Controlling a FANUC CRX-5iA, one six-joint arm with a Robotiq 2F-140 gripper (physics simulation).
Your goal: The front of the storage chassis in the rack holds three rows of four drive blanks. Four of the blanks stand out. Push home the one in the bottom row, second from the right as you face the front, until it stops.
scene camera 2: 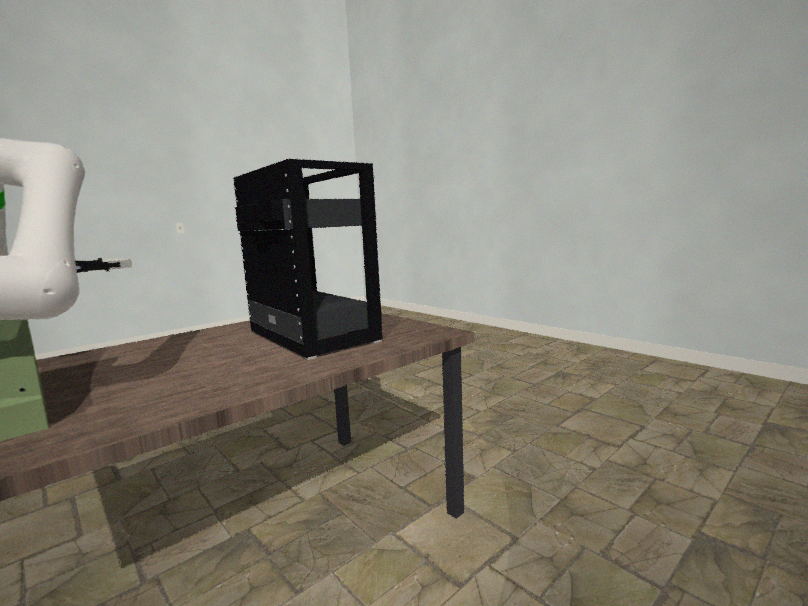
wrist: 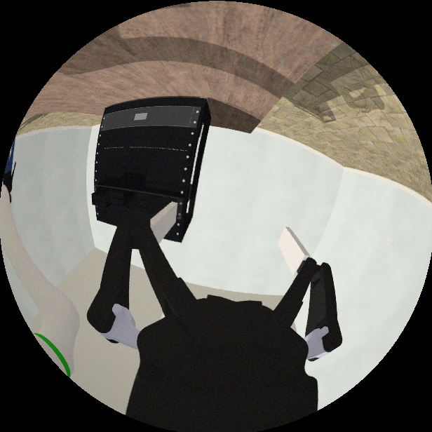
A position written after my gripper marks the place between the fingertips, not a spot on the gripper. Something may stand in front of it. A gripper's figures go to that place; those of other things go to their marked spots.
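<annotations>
My gripper [wrist: 230,224] is 19 cm from the lens. There is a black rack [wrist: 132,178] here as well, and for that rack I find a distance of 65 cm from the lens.
</annotations>
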